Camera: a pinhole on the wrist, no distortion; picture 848 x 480 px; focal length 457.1 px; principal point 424.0 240.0 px. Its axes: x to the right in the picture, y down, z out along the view. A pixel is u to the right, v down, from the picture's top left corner.
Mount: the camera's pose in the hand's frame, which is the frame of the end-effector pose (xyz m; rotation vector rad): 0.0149 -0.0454 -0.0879 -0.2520 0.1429 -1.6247
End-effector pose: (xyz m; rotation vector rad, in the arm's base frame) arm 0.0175 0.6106 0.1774 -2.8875 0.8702 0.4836
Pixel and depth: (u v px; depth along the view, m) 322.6 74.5 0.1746
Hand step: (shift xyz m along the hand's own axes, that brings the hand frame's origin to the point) -0.0007 0.0082 0.0934
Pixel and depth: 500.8 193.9 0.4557
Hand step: 0.0796 -0.0909 0.3697
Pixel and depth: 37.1 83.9 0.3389
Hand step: 0.0028 0.2689 0.2462
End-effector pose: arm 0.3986 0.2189 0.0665 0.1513 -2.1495 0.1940
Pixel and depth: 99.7 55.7 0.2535
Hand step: -0.0112 0.1562 0.1685
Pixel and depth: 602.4 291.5 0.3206
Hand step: 0.1227 -0.1533 0.2227
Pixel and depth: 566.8 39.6 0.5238
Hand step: -0.0859 -0.1604 0.4870
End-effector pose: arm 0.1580 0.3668 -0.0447 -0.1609 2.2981 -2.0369
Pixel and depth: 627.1 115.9 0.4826
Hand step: -0.0035 -0.2205 0.4269
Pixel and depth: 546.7 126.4 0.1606
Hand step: 0.0139 -0.0758 0.0804
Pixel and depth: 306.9 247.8 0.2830
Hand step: 0.0939 0.0435 0.1790
